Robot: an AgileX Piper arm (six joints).
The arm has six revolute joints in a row. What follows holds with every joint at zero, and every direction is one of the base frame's.
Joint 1 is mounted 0.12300 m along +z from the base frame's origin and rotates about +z.
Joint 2 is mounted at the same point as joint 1 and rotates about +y.
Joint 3 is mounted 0.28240 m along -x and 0.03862 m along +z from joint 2 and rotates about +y.
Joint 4 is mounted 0.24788 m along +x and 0.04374 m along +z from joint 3 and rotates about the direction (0.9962, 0, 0.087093).
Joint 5 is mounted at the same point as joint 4 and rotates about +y.
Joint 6 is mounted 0.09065 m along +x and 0.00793 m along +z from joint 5 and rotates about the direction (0.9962, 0, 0.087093).
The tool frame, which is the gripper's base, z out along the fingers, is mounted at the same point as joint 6; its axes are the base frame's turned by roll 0.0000, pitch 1.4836 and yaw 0.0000 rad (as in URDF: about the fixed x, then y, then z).
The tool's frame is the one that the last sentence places.
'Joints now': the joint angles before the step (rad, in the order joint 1, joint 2, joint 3, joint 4, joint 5, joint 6). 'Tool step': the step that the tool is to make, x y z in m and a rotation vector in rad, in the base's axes. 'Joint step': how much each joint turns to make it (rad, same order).
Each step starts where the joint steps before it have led.
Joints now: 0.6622, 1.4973, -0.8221, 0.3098, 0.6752, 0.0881
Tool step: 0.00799, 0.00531, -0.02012, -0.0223, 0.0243, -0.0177
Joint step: 0.0000, 0.0782, 0.0000, 0.0068, -0.0481, 0.0018
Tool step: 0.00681, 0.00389, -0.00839, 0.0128, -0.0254, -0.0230
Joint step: 0.0000, 0.0359, 0.0000, 0.0102, -0.0672, 0.0001
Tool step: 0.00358, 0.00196, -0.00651, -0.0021, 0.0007, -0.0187
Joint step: 0.0000, 0.0269, -0.0024, 0.0000, -0.0262, 0.0132
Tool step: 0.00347, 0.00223, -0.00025, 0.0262, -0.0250, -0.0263
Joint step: 0.0000, 0.0055, 0.0000, 0.0188, -0.0444, 0.0031
